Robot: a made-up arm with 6 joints.
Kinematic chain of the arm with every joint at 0, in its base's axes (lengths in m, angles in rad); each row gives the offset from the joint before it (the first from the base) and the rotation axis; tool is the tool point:
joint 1: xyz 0 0 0.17 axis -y
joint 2: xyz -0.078 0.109 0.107 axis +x
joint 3: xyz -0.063 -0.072 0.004 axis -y
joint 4: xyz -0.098 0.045 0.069 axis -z
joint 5: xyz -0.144 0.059 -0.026 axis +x
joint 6: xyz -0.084 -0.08 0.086 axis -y
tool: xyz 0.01 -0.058 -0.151
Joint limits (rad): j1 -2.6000..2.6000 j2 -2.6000..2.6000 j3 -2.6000..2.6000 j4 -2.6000..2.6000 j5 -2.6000..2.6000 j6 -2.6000..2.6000
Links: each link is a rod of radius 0.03 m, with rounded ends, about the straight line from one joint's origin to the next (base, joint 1, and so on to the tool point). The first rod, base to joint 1, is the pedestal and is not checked.
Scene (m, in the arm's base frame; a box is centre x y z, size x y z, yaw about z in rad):
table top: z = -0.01
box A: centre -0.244 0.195 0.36 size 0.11 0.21 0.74 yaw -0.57
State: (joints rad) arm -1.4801 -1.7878 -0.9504 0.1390 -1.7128 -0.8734
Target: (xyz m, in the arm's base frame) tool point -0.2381 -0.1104 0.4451
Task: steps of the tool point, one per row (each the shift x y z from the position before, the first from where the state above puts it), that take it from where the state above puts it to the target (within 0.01 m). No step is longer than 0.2 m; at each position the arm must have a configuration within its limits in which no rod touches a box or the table.
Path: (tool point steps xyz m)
1: -0.0325 -0.0142 0.0087
2: -0.0189 -0.0398 0.0386
3: 0.0168 -0.0590 0.0576
4: 0.0633 -0.0683 0.0534
5: 0.1037 -0.0663 0.0226
6: -0.1041 -0.1190 0.0251
7: -0.0912 -0.1124 -0.0287
8: -0.0602 -0.0950 -0.0624
9: -0.0253 -0.0724 -0.0717

